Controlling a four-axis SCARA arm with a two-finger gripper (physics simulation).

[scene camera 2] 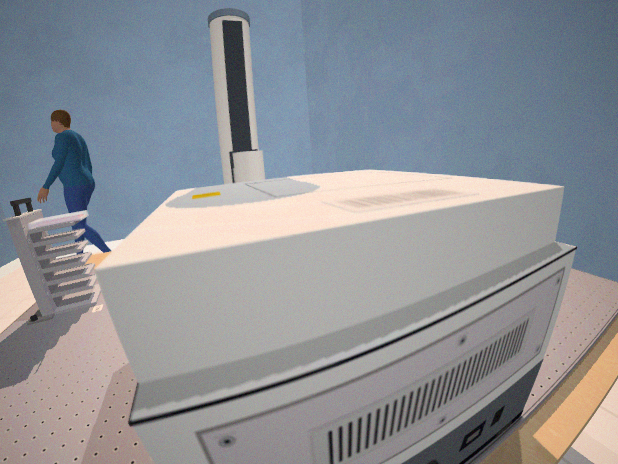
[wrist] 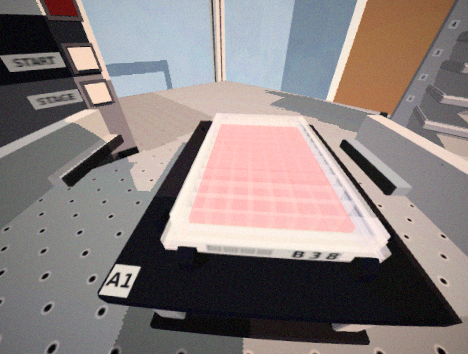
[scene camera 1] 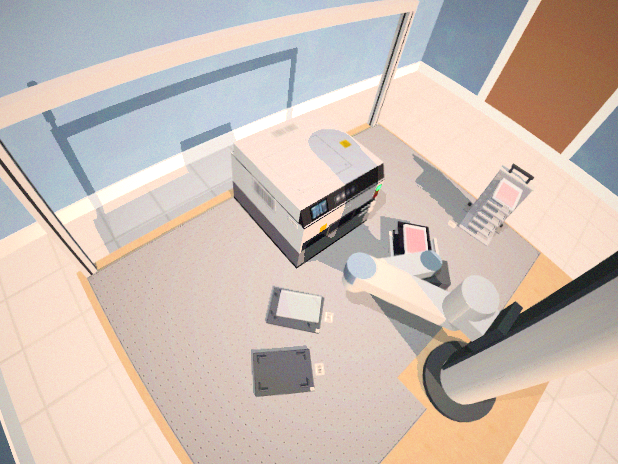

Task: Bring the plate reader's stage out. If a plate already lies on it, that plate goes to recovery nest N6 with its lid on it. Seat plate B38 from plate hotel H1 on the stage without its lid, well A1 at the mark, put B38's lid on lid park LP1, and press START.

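Pixels of known places: gripper, fingertip midpoint: [wrist: 230, 127] [scene camera 1: 412, 236]; arm's base, link origin: [scene camera 1: 459, 380].
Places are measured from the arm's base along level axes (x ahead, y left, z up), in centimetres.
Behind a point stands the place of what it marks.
Plate B38 [scene camera 1: 416, 238] {x 42.2, y -23.7, z 8.6 cm} [wrist: 270, 185] {x 39.5, y -20.6, z 8.6 cm}, pink with what looks like a clear lid, lies on a black stand [scene camera 1: 397, 241] {x 47.2, y -22.4, z 1.8 cm} [wrist: 270, 295] {x 36.9, y -17.5, z 7.3 cm} marked A1 at its near left corner. My gripper [scene camera 1: 413, 245] {x 43.7, y -22.0, z 9.8 cm} [wrist: 230, 127] {x 43.7, y -22.0, z 9.8 cm} is open, one finger on each side of the plate, apart from it. The plate reader [scene camera 1: 275, 165] {x 81.7, y 9.7, z 29.7 cm} [scene camera 2: 350, 300] {x 97.1, y -10.1, z 25.8 cm} shows no stage standing out in scene camera 1. Its START button [wrist: 82, 58] {x 60.6, y -18.2, z 13.0 cm} and STAGE button [wrist: 97, 93] {x 60.6, y -18.1, z 9.8 cm} show at left in the wrist view. The plate hotel [scene camera 1: 476, 215] {x 33.0, y -53.3, z 9.6 cm} [scene camera 2: 32, 270] {x 37.4, y -62.0, z 14.2 cm} [wrist: 425, 95] {x 34.5, y -61.5, z 8.0 cm} stands at right, a pink plate [scene camera 1: 507, 194] {x 29.3, y -54.1, z 25.4 cm} at its top.
A grey nest [scene camera 1: 270, 320] {x 52.5, y 33.0, z 2.2 cm} holds a whitish plate or lid [scene camera 1: 299, 306] {x 50.2, y 23.6, z 3.7 cm}. A second grey nest [scene camera 1: 282, 371] {x 38.4, y 39.8, z 2.5 cm} is bare; their labels are unreadable. The arm's column [scene camera 1: 530, 360] {x 1.6, y 7.3, z 39.9 cm} [scene camera 2: 215, 100] {x 1.2, y -7.5, z 57.3 cm} stands at the deck edge. A person [scene camera 2: 72, 160] is beyond the hotel in scene camera 2.
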